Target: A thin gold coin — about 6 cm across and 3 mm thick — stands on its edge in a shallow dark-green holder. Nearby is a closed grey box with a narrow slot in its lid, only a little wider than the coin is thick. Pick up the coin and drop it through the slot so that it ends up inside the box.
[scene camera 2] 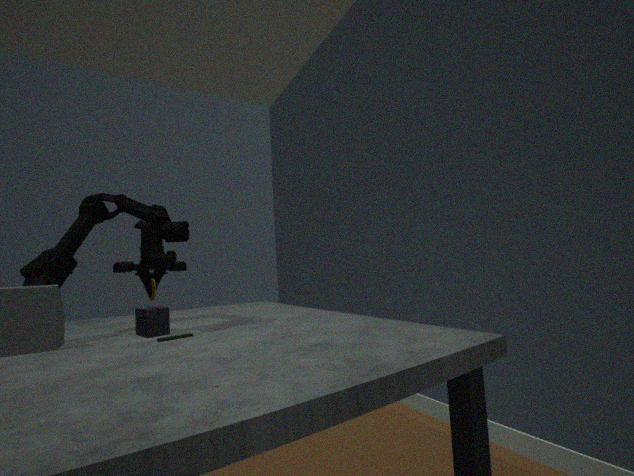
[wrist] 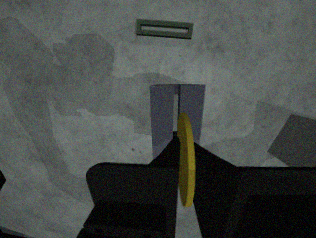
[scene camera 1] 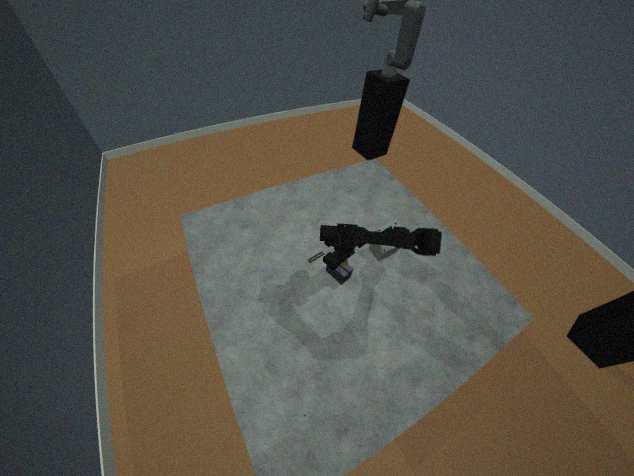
Scene:
gripper: holds a gold coin (wrist: 187, 166)

